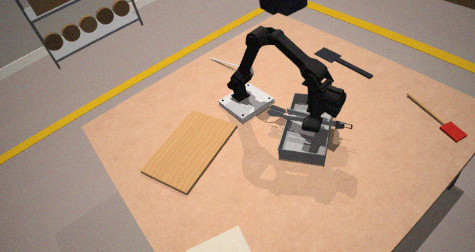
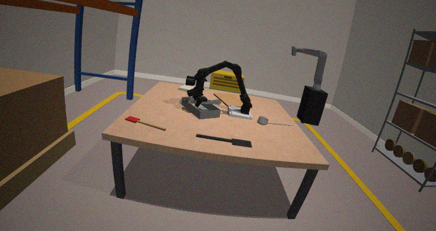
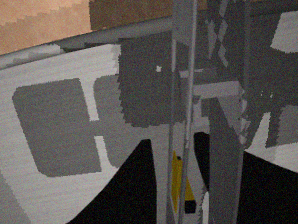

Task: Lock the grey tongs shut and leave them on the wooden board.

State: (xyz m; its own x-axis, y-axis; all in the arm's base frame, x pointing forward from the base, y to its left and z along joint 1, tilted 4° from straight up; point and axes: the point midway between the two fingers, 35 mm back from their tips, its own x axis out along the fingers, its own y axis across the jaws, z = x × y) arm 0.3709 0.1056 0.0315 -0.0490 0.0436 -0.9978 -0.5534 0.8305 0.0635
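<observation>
Right now the grey roasting tin is 2 cm behind my gripper tip and 2 cm to the right of it. The rest, counted from my gripper tip: wooden board 27 cm behind, 43 cm to the right, 2 cm below; then black spatula 25 cm behind, 40 cm to the left, 3 cm below; then red spatula 28 cm ahead, 38 cm to the left, 2 cm below.
</observation>
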